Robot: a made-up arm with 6 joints.
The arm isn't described. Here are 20 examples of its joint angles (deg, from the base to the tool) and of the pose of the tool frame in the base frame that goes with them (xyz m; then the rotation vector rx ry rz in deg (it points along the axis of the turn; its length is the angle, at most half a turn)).
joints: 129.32 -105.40 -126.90 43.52 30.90 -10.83
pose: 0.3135 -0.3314 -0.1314 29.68 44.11 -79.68
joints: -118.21 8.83 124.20 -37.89 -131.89 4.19
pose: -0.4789 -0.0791 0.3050 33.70 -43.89 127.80
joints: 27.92 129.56 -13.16 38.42 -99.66 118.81
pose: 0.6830 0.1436 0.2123 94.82 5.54 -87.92
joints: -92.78 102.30 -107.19 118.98 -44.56 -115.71
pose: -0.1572 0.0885 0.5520 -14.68 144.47 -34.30
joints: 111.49 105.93 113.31 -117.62 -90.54 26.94
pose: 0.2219 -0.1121 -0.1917 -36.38 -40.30 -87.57
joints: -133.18 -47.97 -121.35 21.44 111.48 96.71
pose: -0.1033 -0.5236 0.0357 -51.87 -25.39 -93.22
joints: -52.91 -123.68 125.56 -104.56 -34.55 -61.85
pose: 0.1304 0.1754 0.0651 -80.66 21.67 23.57
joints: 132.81 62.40 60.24 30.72 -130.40 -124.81
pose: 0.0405 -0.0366 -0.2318 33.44 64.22 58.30
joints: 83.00 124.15 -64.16 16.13 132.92 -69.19
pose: 0.4161 0.3573 0.2749 50.14 62.32 116.69
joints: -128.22 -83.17 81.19 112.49 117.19 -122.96
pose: 0.1551 0.6961 0.2294 -14.19 45.78 97.64
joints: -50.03 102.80 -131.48 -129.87 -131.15 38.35
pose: 0.3005 -0.3789 0.5425 -130.85 9.59 90.54
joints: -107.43 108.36 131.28 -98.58 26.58 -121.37
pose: 0.1388 0.2338 0.7267 64.14 14.09 78.91
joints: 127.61 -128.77 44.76 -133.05 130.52 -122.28
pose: -0.1219 -0.2430 0.4880 -0.38 13.31 -90.69
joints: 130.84 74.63 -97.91 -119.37 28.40 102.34
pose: 0.2823 0.1930 -0.2741 125.03 6.51 -75.78
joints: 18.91 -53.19 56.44 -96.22 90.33 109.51
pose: 0.0710 0.1329 -0.3542 23.80 6.90 -139.11
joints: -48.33 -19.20 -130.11 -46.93 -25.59 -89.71
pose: -0.1246 0.2890 0.1428 -6.48 155.60 42.11
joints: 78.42 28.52 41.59 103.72 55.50 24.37
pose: -0.0578 0.0608 -0.7017 -79.45 64.70 33.20
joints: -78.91 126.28 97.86 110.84 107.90 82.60
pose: 0.5478 -0.5734 0.5044 61.33 -56.26 -96.23
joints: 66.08 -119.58 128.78 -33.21 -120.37 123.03
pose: 0.1969 0.3752 0.0840 30.30 -87.80 65.53
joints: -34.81 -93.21 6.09 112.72 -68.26 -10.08
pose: 0.0357 -0.1379 0.3059 161.01 31.06 -45.82
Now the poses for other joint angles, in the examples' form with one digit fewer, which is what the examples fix.
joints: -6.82 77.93 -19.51 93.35 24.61 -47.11
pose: 0.433 -0.309 0.490 -128.6 76.7 -89.4
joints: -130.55 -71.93 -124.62 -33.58 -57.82 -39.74
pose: 0.180 0.101 0.197 10.0 52.5 -36.2
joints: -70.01 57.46 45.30 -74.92 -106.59 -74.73
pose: -0.104 0.326 0.545 0.7 -123.5 -41.4
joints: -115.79 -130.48 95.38 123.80 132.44 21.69
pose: 0.589 0.114 -0.179 82.7 82.1 -86.3
